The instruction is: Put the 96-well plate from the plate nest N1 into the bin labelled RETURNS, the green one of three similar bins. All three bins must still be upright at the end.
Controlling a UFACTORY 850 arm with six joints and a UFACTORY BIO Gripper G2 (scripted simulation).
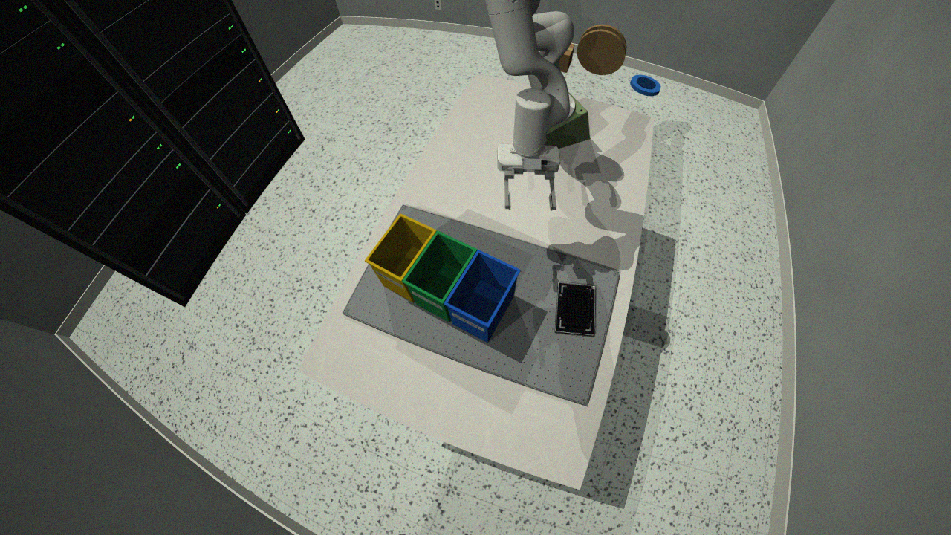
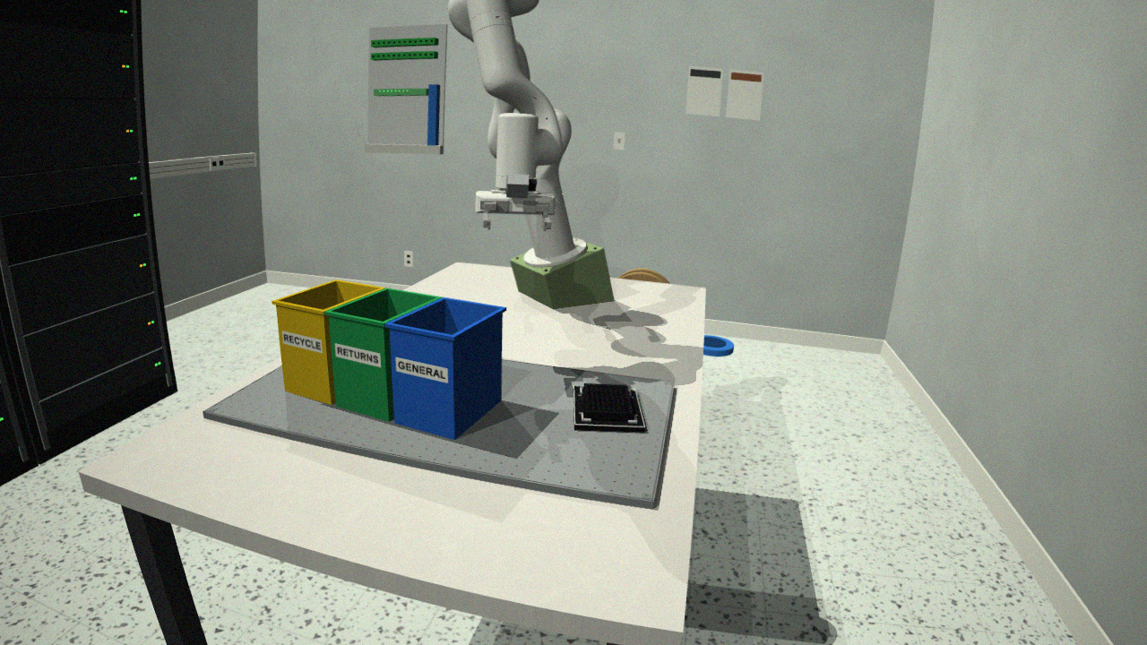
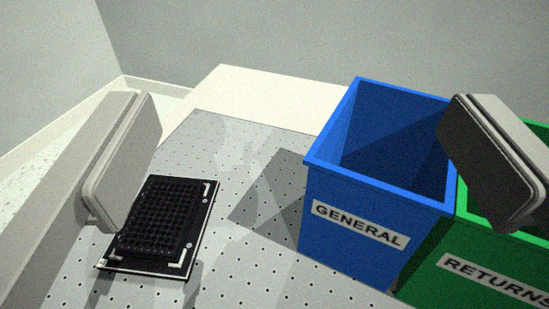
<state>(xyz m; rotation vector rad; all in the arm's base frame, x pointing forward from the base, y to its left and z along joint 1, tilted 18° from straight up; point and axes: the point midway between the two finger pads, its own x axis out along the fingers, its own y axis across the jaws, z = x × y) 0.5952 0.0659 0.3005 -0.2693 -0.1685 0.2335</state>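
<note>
Now: the black 96-well plate 29 cm below my hand, 20 cm to the left of it and 14 cm ahead of it. Also, from my hand: black plate nest N1: 30 cm below, 20 cm to the left, 14 cm ahead; blue general bin: 22 cm below, 20 cm ahead, 8 cm to the right; green returns bin: 22 cm below, 21 cm to the right, 16 cm ahead.
</note>
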